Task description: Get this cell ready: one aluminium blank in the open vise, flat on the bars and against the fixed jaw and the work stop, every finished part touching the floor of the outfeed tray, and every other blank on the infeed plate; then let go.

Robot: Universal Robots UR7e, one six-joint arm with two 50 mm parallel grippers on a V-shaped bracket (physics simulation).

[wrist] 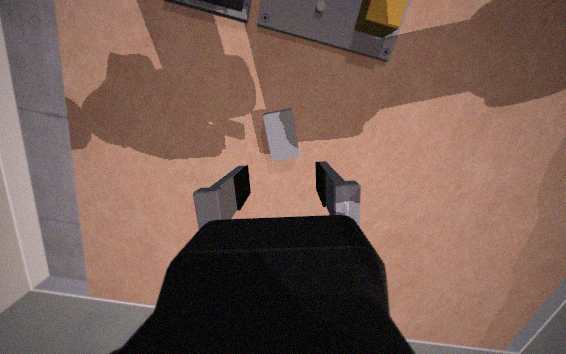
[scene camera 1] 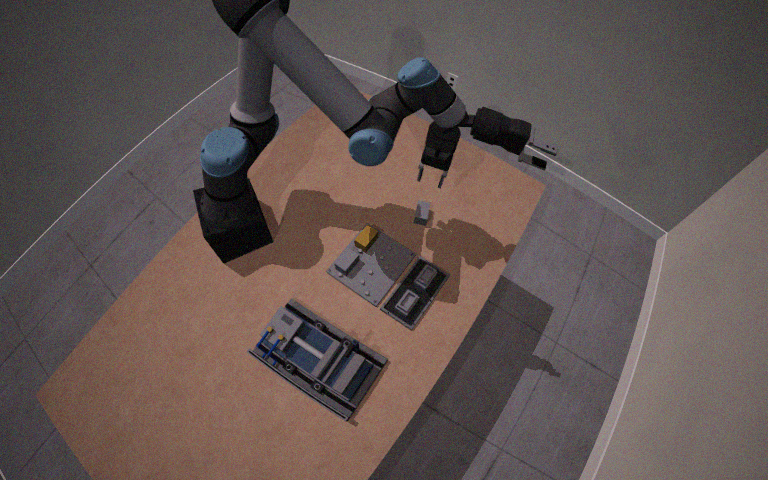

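Pixels of known places: hand, tool point: (wrist: 281, 183) (scene camera 1: 430, 178); arm's base, link origin: (scene camera 1: 227, 206).
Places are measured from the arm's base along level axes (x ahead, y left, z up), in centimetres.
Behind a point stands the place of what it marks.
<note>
A loose grey block (scene camera 1: 422, 212) @[y 27.5, x 47.5, z -10.1 cm] (wrist: 281, 135) @[y 28.3, x 47.3, z -10.0 cm] lies on the table behind the infeed plate. My gripper (scene camera 1: 430, 180) @[y 29.5, x 47.4, z 3.7 cm] (wrist: 282, 185) @[y 29.5, x 47.4, z 3.7 cm] is open and empty, raised above the table and offset from this block. The infeed plate (scene camera 1: 353, 284) @[y -0.2, x 39.1, z -12.8 cm] (wrist: 295, 17) @[y 14.8, x 46.1, z -12.8 cm] carries a grey block (scene camera 1: 346, 262) @[y 3.4, x 35.4, z -9.2 cm] and a yellow block (scene camera 1: 366, 237) @[y 12.5, x 36.8, z -9.2 cm] (wrist: 385, 15) @[y 15.2, x 36.9, z -9.2 cm]. The black outfeed tray (scene camera 1: 420, 310) @[y 0.8, x 58.2, z -13.0 cm] (wrist: 243, 14) @[y 14.9, x 52.2, z -12.4 cm] holds a pale part with a recess (scene camera 1: 407, 302) @[y 0.7, x 54.3, z -10.9 cm] and a darker grey part (scene camera 1: 426, 275) @[y 9.9, x 55.9, z -10.9 cm]. The vise (scene camera 1: 287, 331) @[y -21.1, x 32.4, z -4.0 cm] shows a grey bar (scene camera 1: 349, 370) @[y -22.7, x 49.7, z -4.0 cm] near its right end; I cannot tell whether this is a blank.
The second gripper (scene camera 1: 540, 155) of the bracket points out to the right in the scene view. Blue-handled clamps with yellow tips (scene camera 1: 273, 342) @[y -25.1, x 30.7, z -4.0 cm] stand at the vise's left end. Small pegs rise from the infeed plate. The arm's shadow crosses the plate and loose block.
</note>
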